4 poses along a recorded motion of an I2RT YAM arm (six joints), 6.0 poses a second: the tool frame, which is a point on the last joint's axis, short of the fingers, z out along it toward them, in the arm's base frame.
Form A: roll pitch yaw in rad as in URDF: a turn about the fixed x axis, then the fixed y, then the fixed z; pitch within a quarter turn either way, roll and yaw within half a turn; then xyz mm.
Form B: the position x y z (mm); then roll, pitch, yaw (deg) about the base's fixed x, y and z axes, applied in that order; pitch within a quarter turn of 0, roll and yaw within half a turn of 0. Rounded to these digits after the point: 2 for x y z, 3 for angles.
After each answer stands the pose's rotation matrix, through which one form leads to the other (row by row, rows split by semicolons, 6 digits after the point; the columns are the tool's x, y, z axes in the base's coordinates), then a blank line. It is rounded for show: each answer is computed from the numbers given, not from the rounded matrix.
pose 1, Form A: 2.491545 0.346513 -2.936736 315.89 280.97 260.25
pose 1, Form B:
315.89 280.97 260.25 142.755 19.854 -168.263
-0.920896 -0.363187 0.141584; -0.191336 0.737596 0.647567; -0.339620 0.569251 -0.748740

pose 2, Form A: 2.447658 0.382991 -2.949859 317.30 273.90 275.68
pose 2, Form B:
317.30 273.90 275.68 140.240 21.944 -169.014
-0.910554 -0.381115 0.160133; -0.176755 0.709104 0.682590; -0.373696 0.593231 -0.713041

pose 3, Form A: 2.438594 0.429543 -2.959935 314.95 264.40 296.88
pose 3, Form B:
314.95 264.40 296.88 139.721 24.611 -169.592
-0.894197 -0.402639 0.195691; -0.164248 0.701712 0.693269; -0.416455 0.587777 -0.693602

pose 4, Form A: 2.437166 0.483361 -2.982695 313.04 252.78 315.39
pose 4, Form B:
313.04 252.78 315.39 139.639 27.695 -170.896
-0.874283 -0.417753 0.247207; -0.140103 0.704760 0.695474; -0.464758 0.573407 -0.674689

